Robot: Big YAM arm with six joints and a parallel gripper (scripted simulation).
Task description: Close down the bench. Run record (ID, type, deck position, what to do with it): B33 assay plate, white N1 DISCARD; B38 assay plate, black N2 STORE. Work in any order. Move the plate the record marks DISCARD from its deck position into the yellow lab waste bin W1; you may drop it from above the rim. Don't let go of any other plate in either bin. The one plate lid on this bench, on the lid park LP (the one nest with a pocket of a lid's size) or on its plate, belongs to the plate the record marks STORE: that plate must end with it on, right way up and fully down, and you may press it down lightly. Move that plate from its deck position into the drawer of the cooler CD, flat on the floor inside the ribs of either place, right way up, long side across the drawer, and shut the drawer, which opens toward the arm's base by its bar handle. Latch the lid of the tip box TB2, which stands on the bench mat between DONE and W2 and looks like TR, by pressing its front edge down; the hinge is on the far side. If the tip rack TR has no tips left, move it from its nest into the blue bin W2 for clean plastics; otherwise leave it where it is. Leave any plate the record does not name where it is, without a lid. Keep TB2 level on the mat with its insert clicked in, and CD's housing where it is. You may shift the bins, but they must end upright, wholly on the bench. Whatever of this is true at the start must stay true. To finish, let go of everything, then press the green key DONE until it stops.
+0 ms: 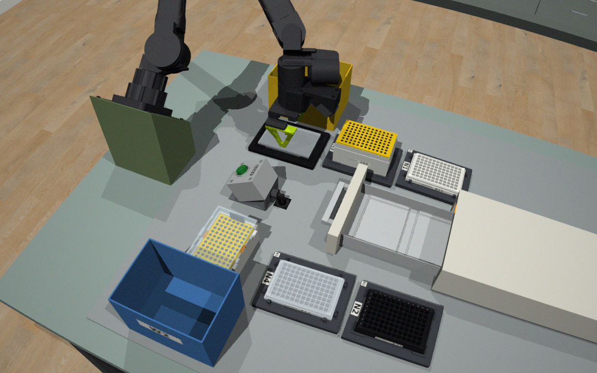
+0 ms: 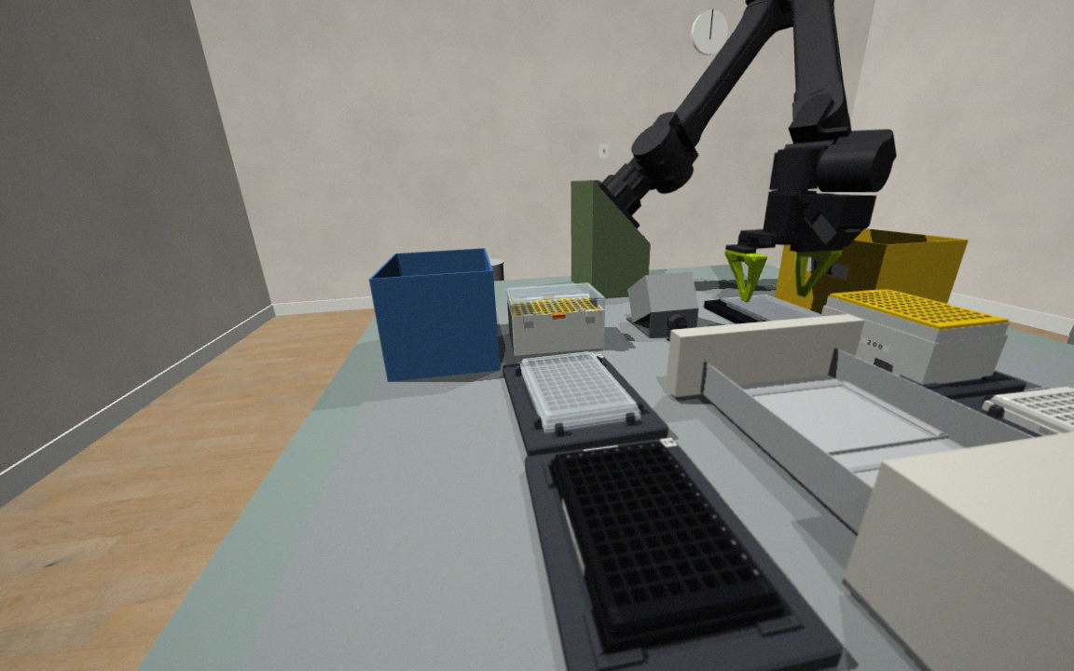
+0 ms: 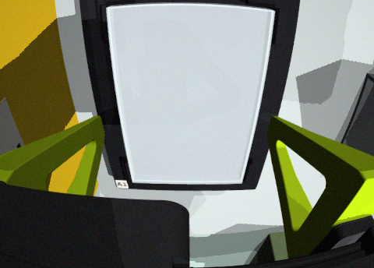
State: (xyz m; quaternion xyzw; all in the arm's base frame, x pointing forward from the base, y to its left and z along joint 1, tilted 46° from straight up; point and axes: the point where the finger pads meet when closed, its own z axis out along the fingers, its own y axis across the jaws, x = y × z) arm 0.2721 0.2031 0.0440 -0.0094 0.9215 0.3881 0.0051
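Right now my hand is 20 mm above the plate lid. Round my hand: black lid park: 40 mm below; then tip rack TR: 170 mm ahead, 10 mm to the left, 10 mm above; then yellow bin W1: 10 mm behind, 150 mm to the left.
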